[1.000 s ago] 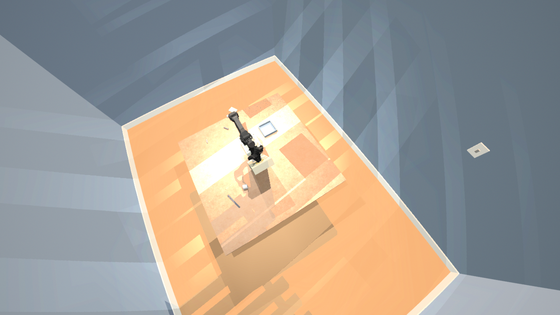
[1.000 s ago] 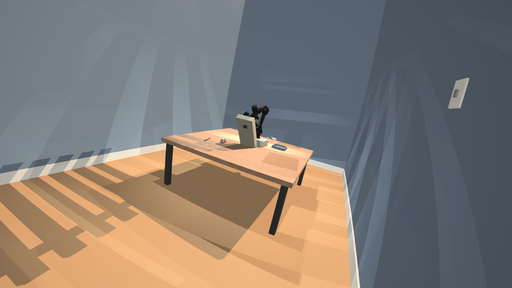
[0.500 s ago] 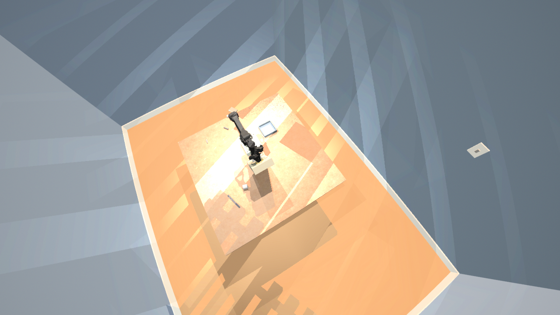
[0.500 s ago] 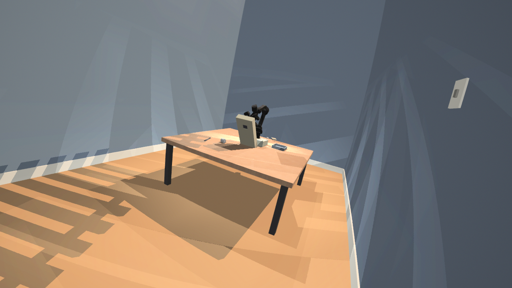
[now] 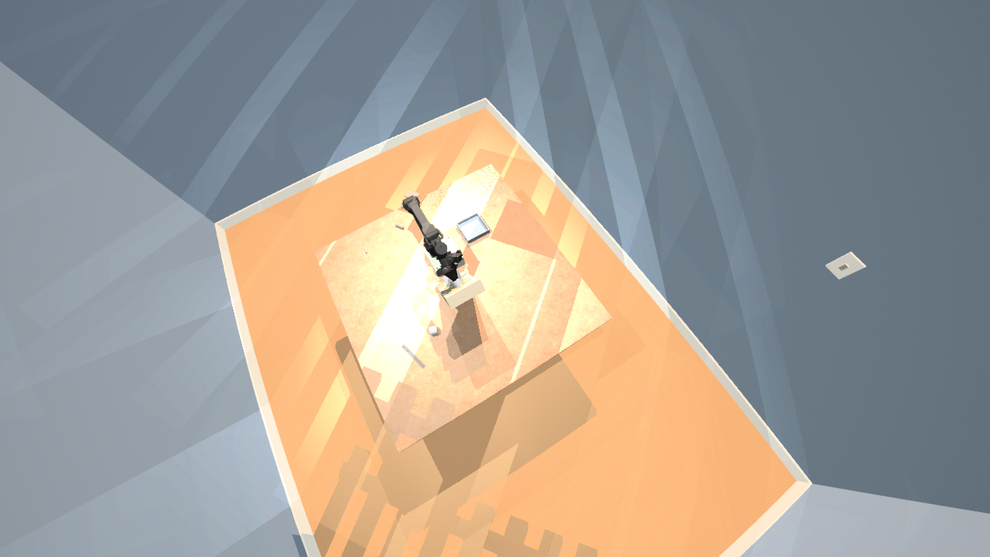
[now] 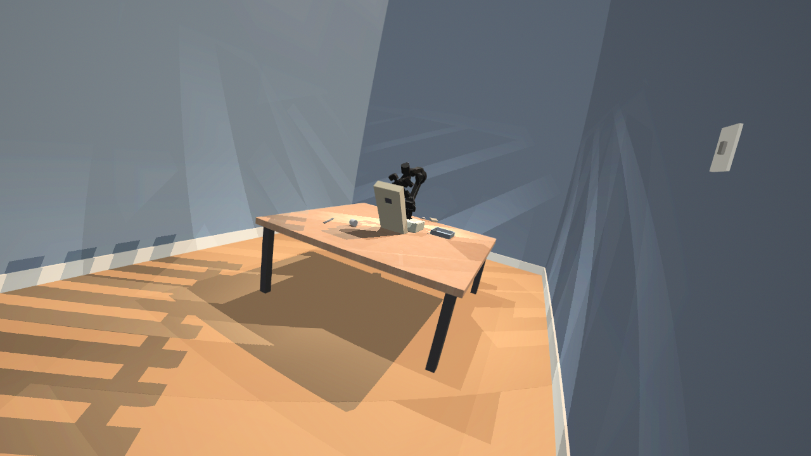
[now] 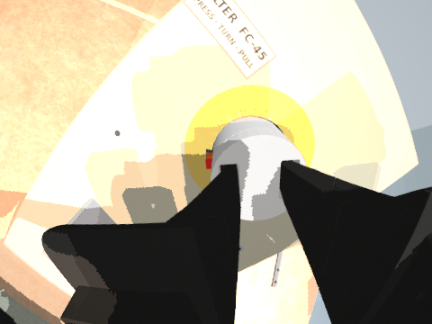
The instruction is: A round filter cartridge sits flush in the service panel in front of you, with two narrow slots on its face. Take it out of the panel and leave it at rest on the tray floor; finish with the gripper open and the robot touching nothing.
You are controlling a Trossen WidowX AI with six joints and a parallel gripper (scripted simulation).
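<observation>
My gripper tip is now 10 cm above the service panel and 1 cm past it. From my gripper tip the other things lie so: grey tray: 37 cm behind, 30 cm to the left, 26 cm below; then filter cartridge: 1 cm below, 1 cm ahead.
</observation>
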